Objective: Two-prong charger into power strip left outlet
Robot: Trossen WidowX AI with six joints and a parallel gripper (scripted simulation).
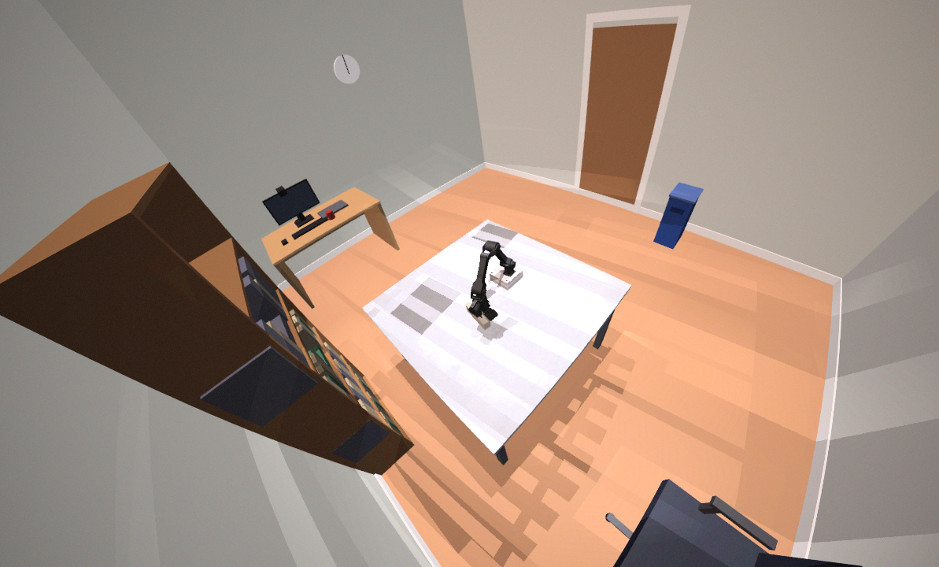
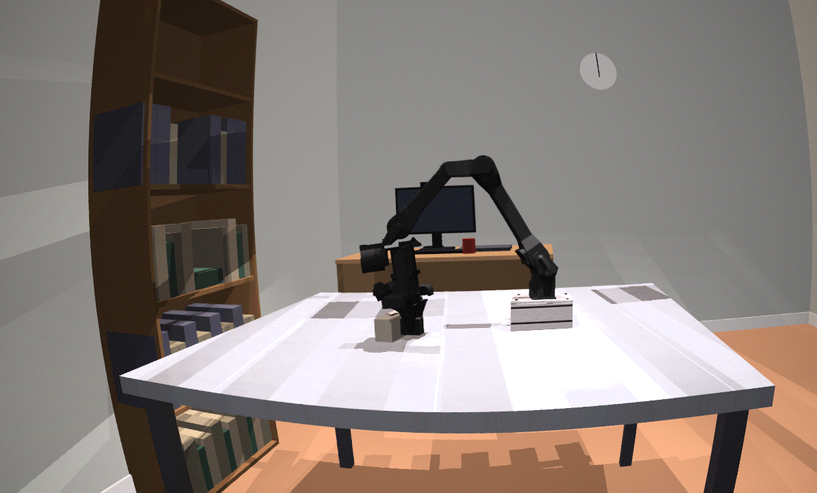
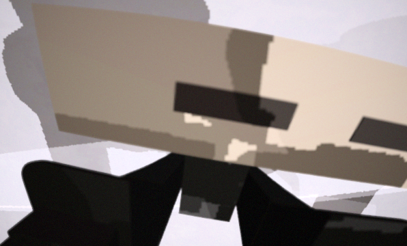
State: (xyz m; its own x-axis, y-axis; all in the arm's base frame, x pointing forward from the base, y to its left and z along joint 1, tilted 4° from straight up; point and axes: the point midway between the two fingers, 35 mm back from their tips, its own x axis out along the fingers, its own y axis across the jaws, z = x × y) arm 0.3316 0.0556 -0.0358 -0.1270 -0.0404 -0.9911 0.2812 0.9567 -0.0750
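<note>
The two-prong charger lies 20 mm ahead of my gripper tip and 10 mm above it.
</note>
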